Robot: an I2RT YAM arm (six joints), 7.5 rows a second.
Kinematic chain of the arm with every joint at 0, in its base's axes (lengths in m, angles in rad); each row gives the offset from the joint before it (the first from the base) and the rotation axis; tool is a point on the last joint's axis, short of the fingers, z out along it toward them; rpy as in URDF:
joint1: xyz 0 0 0.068 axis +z
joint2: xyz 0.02 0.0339 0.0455 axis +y
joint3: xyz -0.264 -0.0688 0 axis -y
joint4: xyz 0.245 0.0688 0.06 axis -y
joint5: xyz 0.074 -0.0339 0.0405 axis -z
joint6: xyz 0.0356 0 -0.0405 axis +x
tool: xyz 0 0 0 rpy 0 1.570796 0
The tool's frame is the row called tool.
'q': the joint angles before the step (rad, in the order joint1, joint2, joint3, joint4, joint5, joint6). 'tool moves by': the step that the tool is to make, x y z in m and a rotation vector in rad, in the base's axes. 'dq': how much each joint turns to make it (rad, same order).
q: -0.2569 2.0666 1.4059 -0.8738 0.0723 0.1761
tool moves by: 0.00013 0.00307 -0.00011 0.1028 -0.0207 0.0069
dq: -0.0019 0.0001 0.0000 -0.0061 -0.1049 -0.0053
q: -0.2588 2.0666 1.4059 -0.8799 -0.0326 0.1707
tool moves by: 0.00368 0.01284 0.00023 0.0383 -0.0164 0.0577
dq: 0.0312 -0.0004 0.0000 0.0050 -0.0420 -0.0251
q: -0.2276 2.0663 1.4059 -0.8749 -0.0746 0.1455
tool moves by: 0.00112 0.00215 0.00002 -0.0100 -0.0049 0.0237
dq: 0.0069 0.0000 0.0000 0.0057 0.0080 -0.0171
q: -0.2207 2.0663 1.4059 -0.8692 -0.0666 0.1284
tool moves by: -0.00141 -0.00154 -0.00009 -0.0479 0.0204 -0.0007
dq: 0.0000 -0.0001 0.0000 -0.0095 0.0512 -0.0011
